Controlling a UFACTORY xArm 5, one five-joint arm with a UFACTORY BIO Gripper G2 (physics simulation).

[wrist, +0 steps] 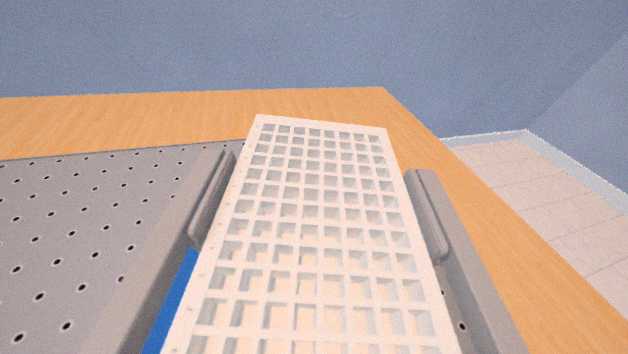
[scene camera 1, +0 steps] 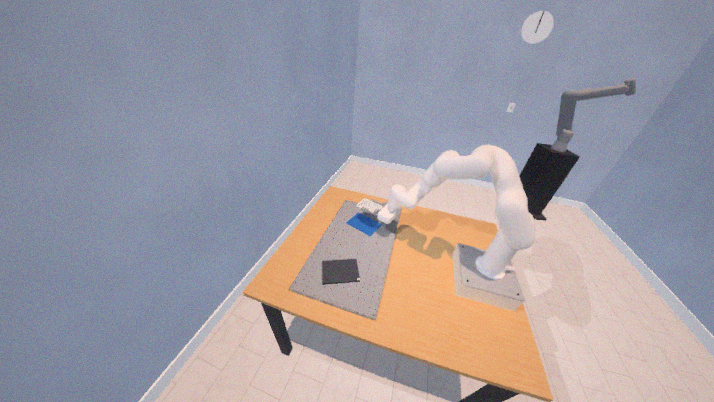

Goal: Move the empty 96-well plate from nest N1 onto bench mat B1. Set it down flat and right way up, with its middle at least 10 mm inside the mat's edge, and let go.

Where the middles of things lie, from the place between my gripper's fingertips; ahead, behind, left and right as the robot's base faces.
Now: the white 96-well plate (wrist: pixel 315 237) 20 mm behind my hand and 10 mm to the left of it. Round my hand: dark nest N1 (scene camera 1: pixel 339 271): 70 mm ahead, 390 mm to the left, 100 mm below.
